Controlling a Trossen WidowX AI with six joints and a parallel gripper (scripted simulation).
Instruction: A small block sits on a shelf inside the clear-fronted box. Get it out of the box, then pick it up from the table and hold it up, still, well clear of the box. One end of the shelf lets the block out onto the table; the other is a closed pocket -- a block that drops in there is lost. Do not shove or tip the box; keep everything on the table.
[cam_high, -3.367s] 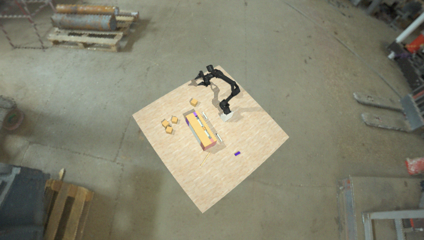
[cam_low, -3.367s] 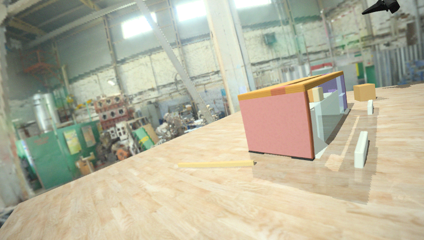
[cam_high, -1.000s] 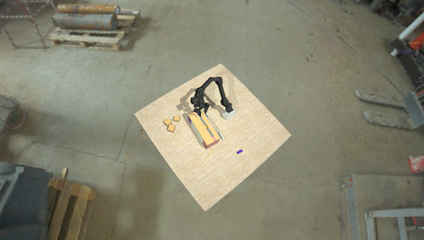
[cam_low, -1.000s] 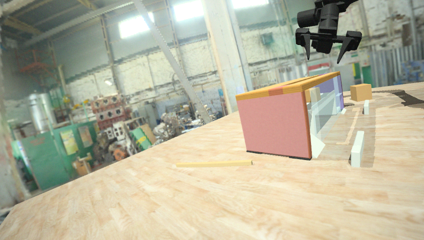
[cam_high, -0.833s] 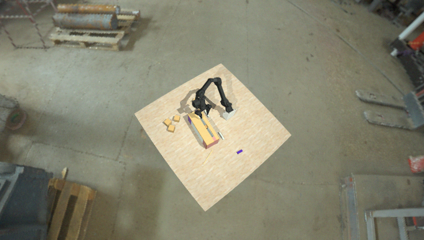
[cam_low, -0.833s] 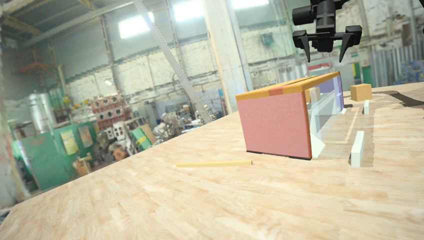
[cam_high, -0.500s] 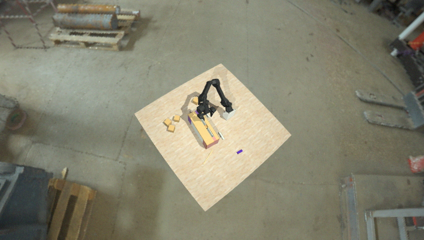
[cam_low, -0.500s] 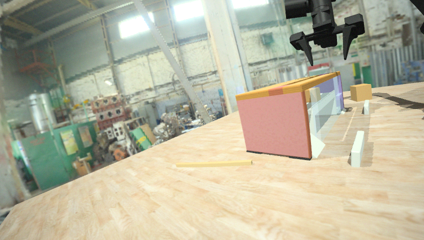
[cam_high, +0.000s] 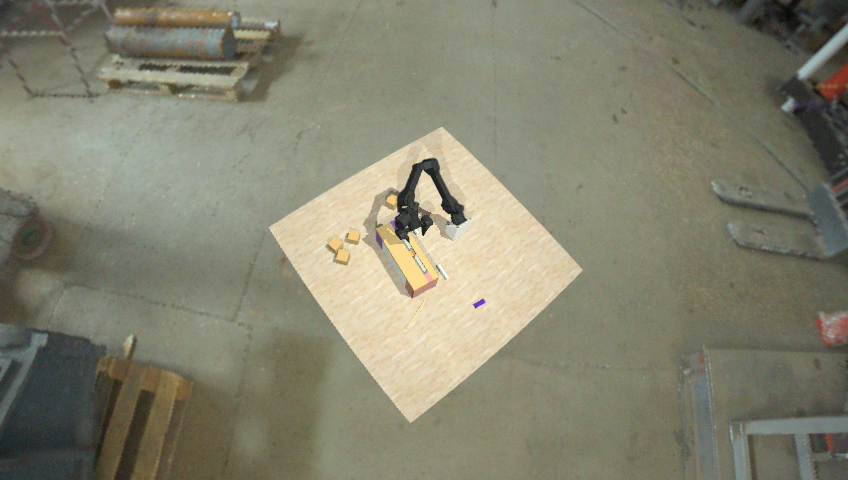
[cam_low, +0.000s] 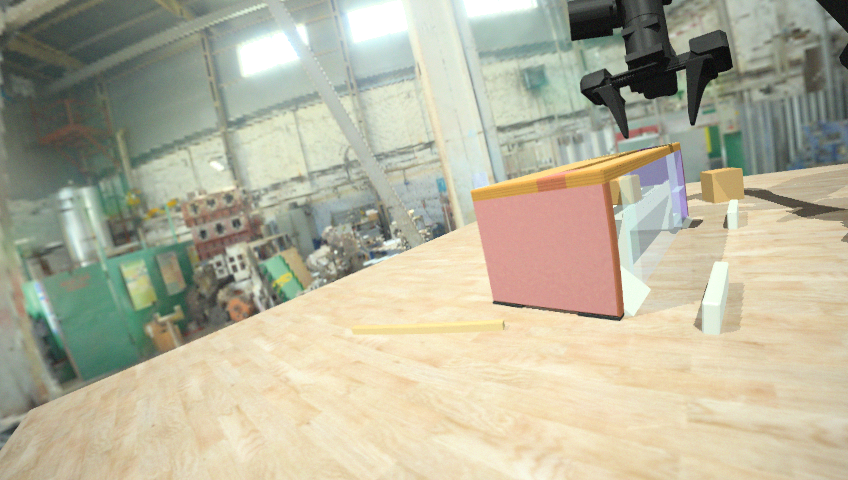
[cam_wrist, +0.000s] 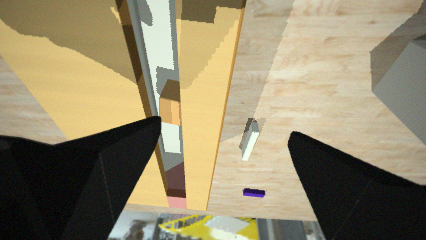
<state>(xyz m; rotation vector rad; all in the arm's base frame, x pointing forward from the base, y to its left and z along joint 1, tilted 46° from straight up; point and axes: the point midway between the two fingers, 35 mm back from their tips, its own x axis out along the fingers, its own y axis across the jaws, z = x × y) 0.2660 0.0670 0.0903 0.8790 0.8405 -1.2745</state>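
The tan block lies 4 cm ahead of my gripper tip, 4 cm to the left of it and 7 cm below it. The rest, counted from my gripper tip: box 3 cm ahead, 3 cm to the left, 9 cm below; thin wooden stick 17 cm ahead, 31 cm to the left, 15 cm below; purple piece 15 cm behind, 42 cm to the left, 15 cm below.
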